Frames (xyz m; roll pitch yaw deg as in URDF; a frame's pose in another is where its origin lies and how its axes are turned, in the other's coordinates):
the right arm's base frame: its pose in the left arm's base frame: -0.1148 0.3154 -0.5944 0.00 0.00 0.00
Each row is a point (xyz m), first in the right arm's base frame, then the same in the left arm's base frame.
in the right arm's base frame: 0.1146 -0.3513 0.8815
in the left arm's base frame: -0.0002 -0.0359 0.2871
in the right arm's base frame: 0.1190 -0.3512 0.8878
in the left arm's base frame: 0.0042 -0.0358 0.2934
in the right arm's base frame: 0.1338 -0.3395 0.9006
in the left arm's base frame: 0.0190 -0.0241 0.3062
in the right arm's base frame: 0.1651 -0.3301 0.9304
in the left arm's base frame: 0.0503 -0.0147 0.3360
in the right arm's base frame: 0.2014 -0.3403 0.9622
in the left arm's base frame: 0.0866 -0.0249 0.3678
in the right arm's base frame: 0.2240 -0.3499 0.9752
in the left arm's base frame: 0.1092 -0.0345 0.3808
